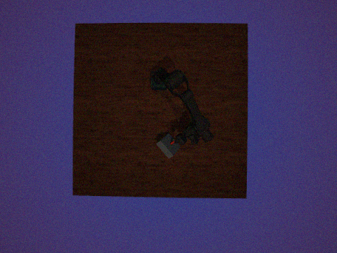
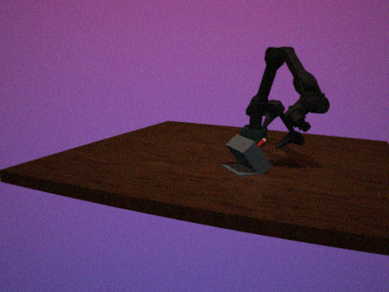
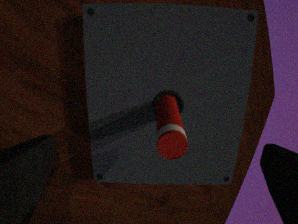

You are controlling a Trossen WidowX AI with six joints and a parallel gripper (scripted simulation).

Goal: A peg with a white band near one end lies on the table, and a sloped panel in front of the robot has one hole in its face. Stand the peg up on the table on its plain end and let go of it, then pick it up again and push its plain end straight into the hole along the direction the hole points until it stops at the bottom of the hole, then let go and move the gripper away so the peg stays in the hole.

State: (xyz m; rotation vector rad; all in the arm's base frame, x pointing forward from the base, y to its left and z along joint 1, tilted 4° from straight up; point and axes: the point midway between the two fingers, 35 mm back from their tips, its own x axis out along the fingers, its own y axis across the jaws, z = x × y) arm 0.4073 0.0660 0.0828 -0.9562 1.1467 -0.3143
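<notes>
The red peg lies 1 cm ahead of my gripper tip, 3 cm to the right of it and 2 cm below it. From my gripper tip the other things lie so: thin flat base plate (5 cm ahead, 9 cm to the right, 10 cm below); grey sloped panel (3 cm ahead, 7 cm to the right, 5 cm below).
</notes>
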